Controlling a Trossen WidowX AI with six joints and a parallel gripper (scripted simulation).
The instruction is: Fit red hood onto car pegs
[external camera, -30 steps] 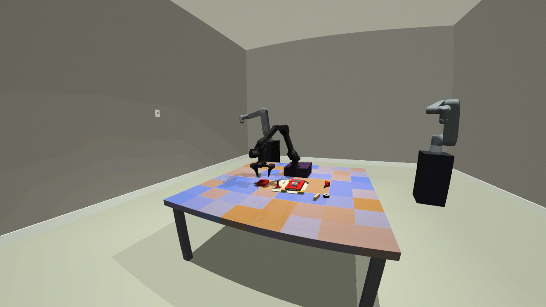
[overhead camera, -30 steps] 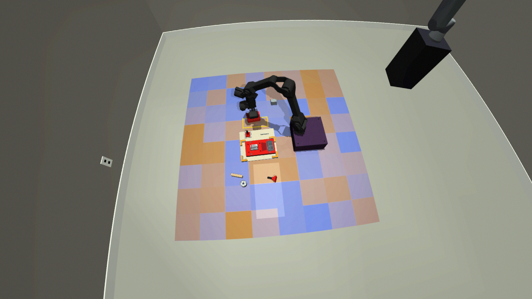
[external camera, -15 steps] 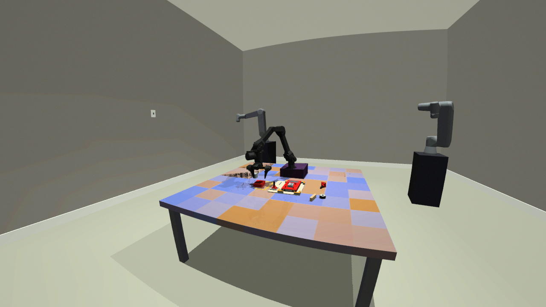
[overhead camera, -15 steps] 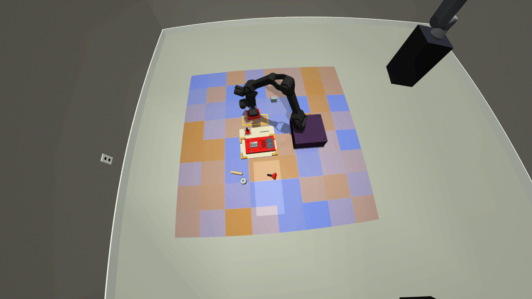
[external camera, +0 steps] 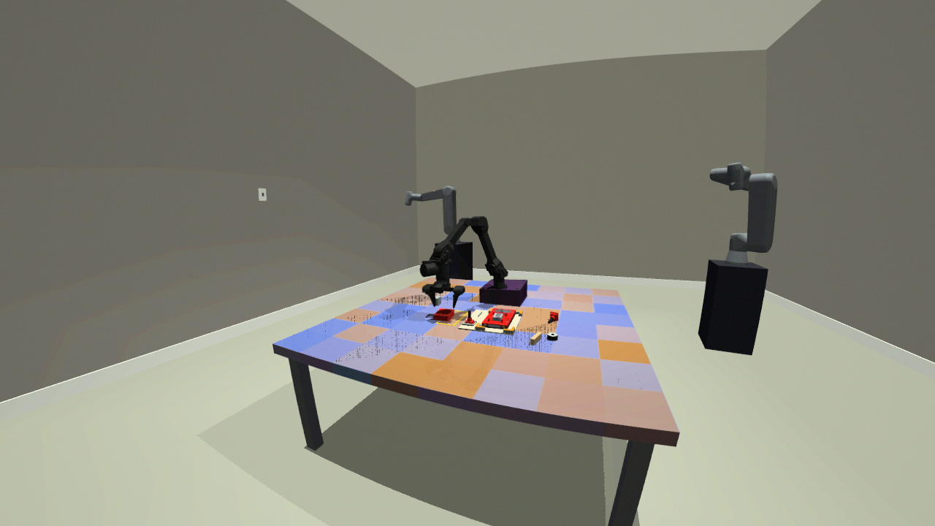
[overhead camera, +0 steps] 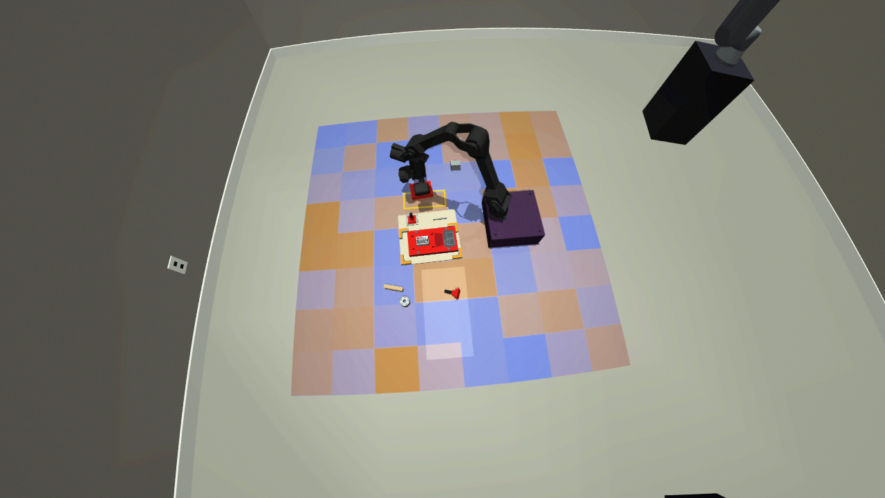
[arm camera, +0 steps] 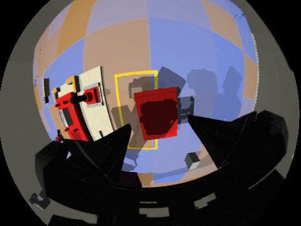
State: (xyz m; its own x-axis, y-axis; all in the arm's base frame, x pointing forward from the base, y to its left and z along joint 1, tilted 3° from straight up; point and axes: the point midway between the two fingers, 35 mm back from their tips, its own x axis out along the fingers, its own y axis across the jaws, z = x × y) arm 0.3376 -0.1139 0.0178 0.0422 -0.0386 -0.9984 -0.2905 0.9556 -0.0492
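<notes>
Now: gripper tip 30 mm above the red hood. Round my gripper tip: wooden block: 50 mm ahead, 450 mm to the left, 30 mm below; grey engine block: 40 mm behind, 260 mm to the left, 20 mm below; cream jig: 60 mm behind, 230 mm to the left, 40 mm below.
</notes>
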